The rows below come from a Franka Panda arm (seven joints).
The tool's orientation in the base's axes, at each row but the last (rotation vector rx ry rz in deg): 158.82 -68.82 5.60; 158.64 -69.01 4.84; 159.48 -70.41 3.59; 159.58 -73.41 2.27; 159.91 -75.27 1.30; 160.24 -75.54 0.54; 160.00 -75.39 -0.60; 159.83 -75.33 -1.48
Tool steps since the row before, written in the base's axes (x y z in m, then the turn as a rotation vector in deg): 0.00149 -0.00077 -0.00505 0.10 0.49 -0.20; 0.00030 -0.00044 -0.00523 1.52 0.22 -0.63; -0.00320 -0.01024 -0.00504 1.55 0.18 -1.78; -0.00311 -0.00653 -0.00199 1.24 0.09 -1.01; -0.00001 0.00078 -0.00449 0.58 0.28 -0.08; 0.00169 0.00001 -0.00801 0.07 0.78 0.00; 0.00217 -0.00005 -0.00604 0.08 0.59 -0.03; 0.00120 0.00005 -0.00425 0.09 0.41 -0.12
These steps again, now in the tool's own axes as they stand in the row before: 0.00104 -0.00099 0.00513 -0.31 -0.42 0.13; 0.00000 -0.00038 0.00524 0.81 -1.32 0.60; 0.00498 0.00885 0.00611 0.77 -1.40 1.75; 0.00281 0.00648 0.00253 0.68 -1.06 0.99; -0.00077 -0.00069 0.00444 0.15 -0.63 0.06; 0.00085 -0.00165 0.00797 -0.56 -0.55 -0.04; 0.00132 -0.00196 0.00597 -0.40 -0.44 0.00; 0.00069 -0.00121 0.00419 -0.26 -0.34 0.10
